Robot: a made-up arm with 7 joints. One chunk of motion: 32 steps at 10 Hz.
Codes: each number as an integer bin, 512 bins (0 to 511) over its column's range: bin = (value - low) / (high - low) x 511, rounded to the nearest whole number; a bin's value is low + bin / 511 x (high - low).
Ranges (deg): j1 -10..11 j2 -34..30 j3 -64..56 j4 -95..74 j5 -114..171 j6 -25..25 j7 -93..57
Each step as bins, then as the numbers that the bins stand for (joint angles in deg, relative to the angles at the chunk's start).
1 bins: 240 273 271 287 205 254 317
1 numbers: -0.14 0.19 -0.36 -0.08 0.33 -0.15 0.05
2 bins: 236 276 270 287 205 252 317
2 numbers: -0.30 0.57 -0.59 -0.08 0.33 -0.34 0.05
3 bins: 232 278 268 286 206 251 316
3 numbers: -0.47 0.82 -1.06 -0.41 0.89 -0.44 -0.24
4 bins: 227 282 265 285 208 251 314
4 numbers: -0.67 1.32 -1.77 -0.74 2.01 -0.44 -0.83
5 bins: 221 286 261 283 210 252 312
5 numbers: -0.92 1.82 -2.71 -1.41 3.12 -0.34 -1.41
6 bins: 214 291 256 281 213 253 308
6 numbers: -1.21 2.45 -3.88 -2.07 4.80 -0.24 -2.59
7 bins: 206 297 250 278 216 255 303
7 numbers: -1.53 3.20 -5.29 -3.06 6.47 -0.05 -4.06
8 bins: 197 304 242 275 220 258 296
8 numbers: -1.90 4.07 -7.17 -4.05 8.70 0.24 -6.11
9 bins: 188 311 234 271 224 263 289
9 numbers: -2.27 4.95 -9.05 -5.37 10.93 0.73 -8.17
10 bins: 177 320 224 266 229 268 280
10 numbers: -2.73 6.08 -11.40 -7.03 13.72 1.22 -10.81
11 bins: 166 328 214 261 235 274 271
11 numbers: -3.18 7.08 -13.75 -8.68 17.07 1.81 -13.45
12 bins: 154 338 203 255 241 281 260
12 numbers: -3.67 8.33 -16.33 -10.67 20.41 2.50 -16.68
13 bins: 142 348 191 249 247 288 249
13 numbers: -4.16 9.59 -19.15 -12.65 23.76 3.18 -19.91
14 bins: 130 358 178 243 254 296 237
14 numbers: -4.66 10.84 -22.20 -14.63 27.66 3.96 -23.43
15 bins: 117 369 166 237 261 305 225
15 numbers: -5.19 12.22 -25.02 -16.62 31.57 4.84 -26.95
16 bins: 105 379 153 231 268 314 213
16 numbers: -5.68 13.47 -28.07 -18.60 35.47 5.72 -30.48
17 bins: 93 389 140 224 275 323 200
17 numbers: -6.18 14.72 -31.12 -20.92 39.38 6.60 -34.29
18 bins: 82 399 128 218 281 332 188
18 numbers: -6.63 15.97 -33.94 -22.90 42.72 7.49 -37.81
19 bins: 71 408 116 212 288 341 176
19 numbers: -7.08 17.10 -36.76 -24.89 46.63 8.37 -41.34
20 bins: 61 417 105 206 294 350 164
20 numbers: -7.49 18.23 -39.34 -26.87 49.97 9.25 -44.86
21 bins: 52 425 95 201 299 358 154
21 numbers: -7.86 19.23 -41.69 -28.52 52.76 10.03 -47.79
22 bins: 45 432 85 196 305 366 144
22 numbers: -8.15 20.11 -44.04 -30.18 56.11 10.81 -50.73
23 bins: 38 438 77 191 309 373 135
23 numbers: -8.44 20.86 -45.92 -31.83 58.34 11.50 -53.37
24 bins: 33 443 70 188 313 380 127
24 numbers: -8.64 21.48 -47.56 -32.82 60.57 12.18 -55.72
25 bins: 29 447 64 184 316 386 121
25 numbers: -8.81 21.98 -48.97 -34.15 62.24 12.77 -57.48
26 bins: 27 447 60 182 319 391 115
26 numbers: -8.89 21.98 -49.91 -34.81 63.92 13.26 -59.24
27 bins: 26 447 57 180 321 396 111
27 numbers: -8.93 21.98 -50.61 -35.47 65.03 13.75 -60.42
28 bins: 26 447 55 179 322 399 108
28 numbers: -8.93 21.98 -51.08 -35.80 65.59 14.04 -61.30
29 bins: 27 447 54 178 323 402 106
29 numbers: -8.89 21.98 -51.32 -36.13 66.15 14.33 -61.88
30 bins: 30 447 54 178 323 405 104
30 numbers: -8.77 21.98 -51.32 -36.13 66.15 14.63 -62.47
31 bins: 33 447 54 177 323 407 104
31 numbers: -8.64 21.98 -51.32 -36.46 66.15 14.82 -62.47
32 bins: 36 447 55 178 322 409 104
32 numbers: -8.52 21.98 -51.08 -36.13 65.59 15.02 -62.47
